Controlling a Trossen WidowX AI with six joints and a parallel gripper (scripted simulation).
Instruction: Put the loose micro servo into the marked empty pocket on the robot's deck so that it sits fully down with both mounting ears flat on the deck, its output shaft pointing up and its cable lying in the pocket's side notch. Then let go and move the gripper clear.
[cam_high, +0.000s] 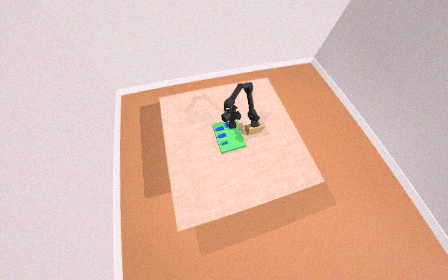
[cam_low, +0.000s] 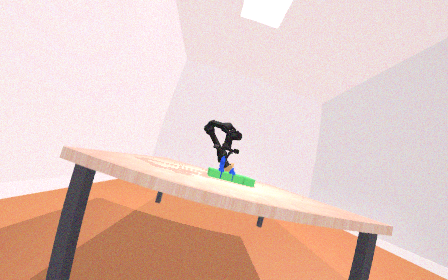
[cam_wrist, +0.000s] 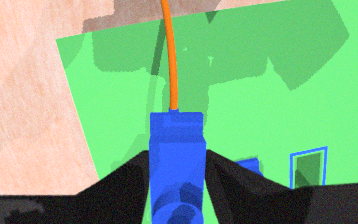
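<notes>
Now: gripper tip 100 mm above the green deck, 70 mm to the right of it and 10 mm past it.
</notes>
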